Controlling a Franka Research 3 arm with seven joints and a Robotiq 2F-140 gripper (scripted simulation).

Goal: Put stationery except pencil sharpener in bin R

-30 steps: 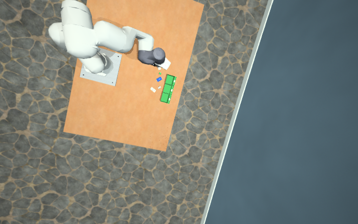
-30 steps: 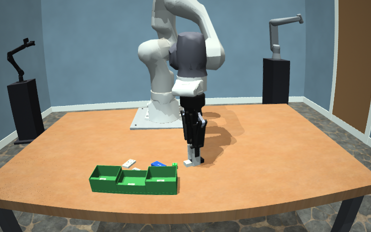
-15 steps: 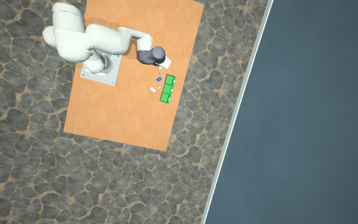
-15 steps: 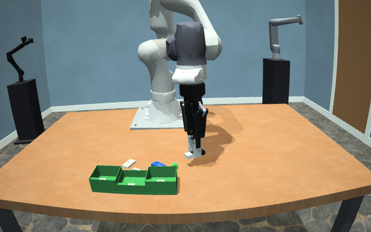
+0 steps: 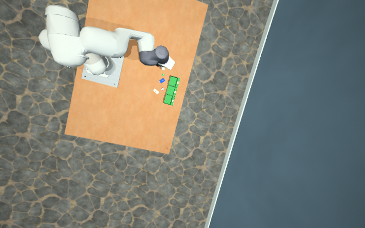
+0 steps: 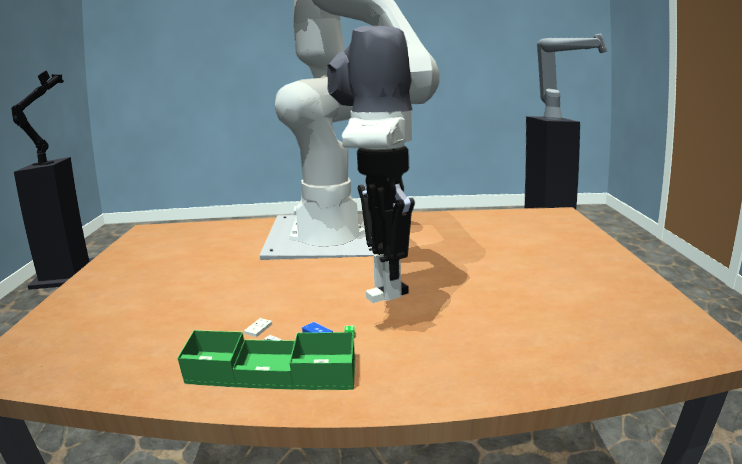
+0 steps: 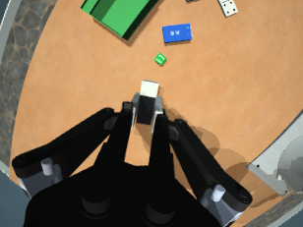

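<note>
Right now my hand is 9 cm short of the green bin row, 20 cm to the left of it and 7 cm above it. Round my hand: blue flat item (12 cm to the right, 9 cm below); then green piece (1 cm ahead, 7 cm to the right, 9 cm below); then black-and-white stick-shaped item (1 cm to the right, 3 cm below).
</note>
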